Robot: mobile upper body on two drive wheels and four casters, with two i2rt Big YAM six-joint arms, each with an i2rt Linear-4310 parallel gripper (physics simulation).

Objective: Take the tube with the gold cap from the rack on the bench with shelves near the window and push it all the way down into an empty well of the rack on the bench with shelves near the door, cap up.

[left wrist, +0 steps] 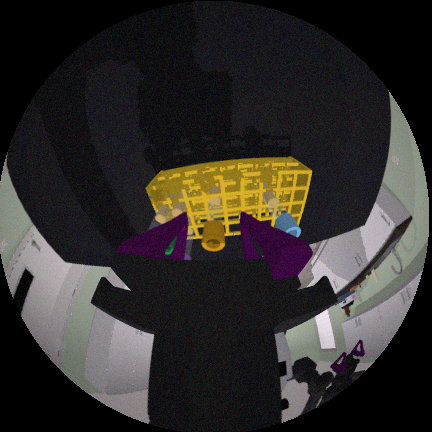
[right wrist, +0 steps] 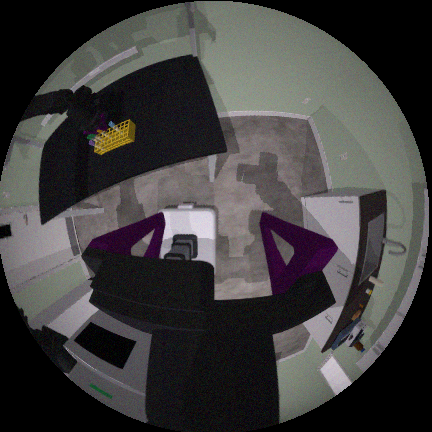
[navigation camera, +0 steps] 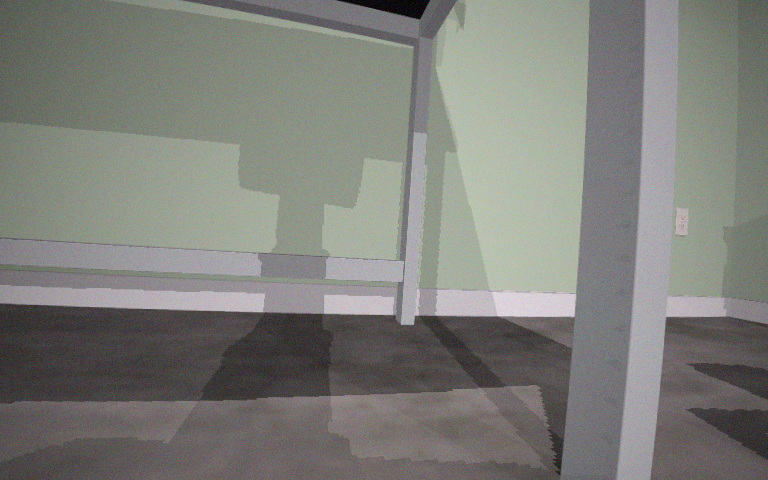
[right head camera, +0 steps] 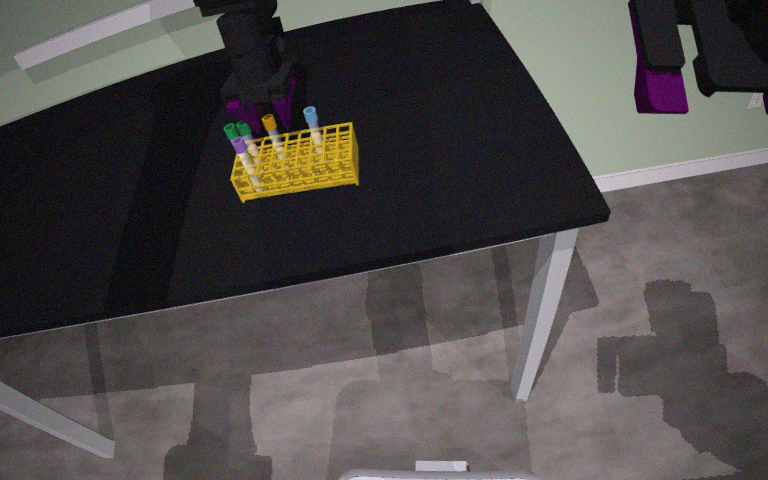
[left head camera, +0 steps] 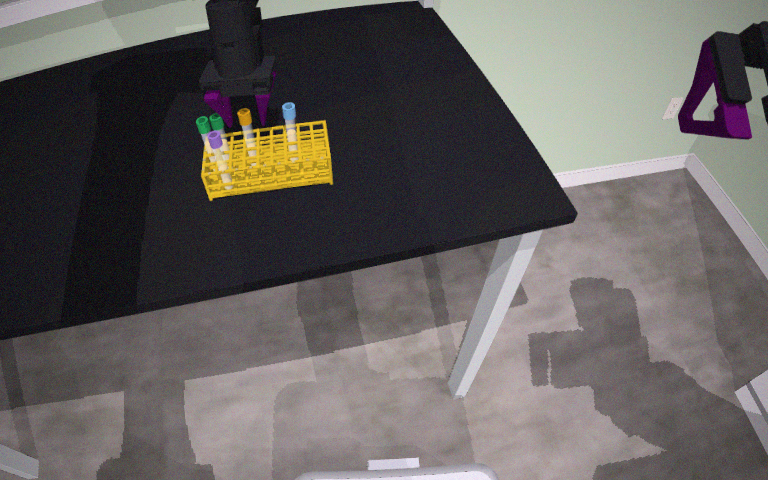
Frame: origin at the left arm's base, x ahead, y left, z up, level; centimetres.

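Seen in the pictures: left gripper, fingertip midpoint: (left wrist: 213,217) (right wrist: 102,130) (right head camera: 273,129) (left head camera: 247,124); right gripper, fingertip midpoint: (left wrist: 352,345) (right wrist: 212,217) (right head camera: 704,103) (left head camera: 727,127); right arm's base, link origin: (left wrist: 306,372).
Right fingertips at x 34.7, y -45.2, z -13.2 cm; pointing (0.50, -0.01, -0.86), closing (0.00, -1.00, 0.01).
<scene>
Pixels of each thing's top centre, then the offset from my right fingertips to it. "*": a spot on its surface instead. Level surfaces: height alone.
- gold-capped tube, top centre: (left wrist: 214,245) (left head camera: 244,112) (right head camera: 267,118) dx +32.7, dy +45.7, dz -24.5 cm
- yellow rack, surface spot: (left head camera: 330,169) (right head camera: 353,170) * dx +28.5, dy +33.2, dz -33.1 cm
- black bench, surface height: dz -36.4 cm
- purple-capped tube, surface spot: (left head camera: 214,139) * dx +27.1, dy +49.3, dz -24.6 cm
- blue-capped tube, top centre: (left wrist: 290,235) (left head camera: 287,106) (right head camera: 308,110) dx +33.5, dy +39.2, dz -24.5 cm
The gold-capped tube (left head camera: 244,117) (right head camera: 269,122) (left wrist: 213,237) stands upright, cap up, in the yellow rack (left head camera: 330,169) (right head camera: 355,164) (right wrist: 131,131) on a black bench (left head camera: 424,141) (right head camera: 453,141). My left gripper (left head camera: 246,125) (right head camera: 271,130) (left wrist: 213,217) is partly open. Its fingers stand apart on either side of the gold-capped tube, near the rack's far edge, with gaps to the cap in the left wrist view. My right gripper (right head camera: 714,104) (right wrist: 212,217) is wide open and empty, away from the bench at the right. A second rack cannot be made out.
Two green-capped tubes (left head camera: 202,125) (left head camera: 216,121) and a purple-capped tube (left head camera: 214,139) stand left of the gold one, a blue-capped tube (left head camera: 288,110) (left wrist: 287,225) right. A bench leg (left head camera: 492,316) (navigation camera: 617,226) stands near the base. A sink counter (right wrist: 356,265) is at right.
</scene>
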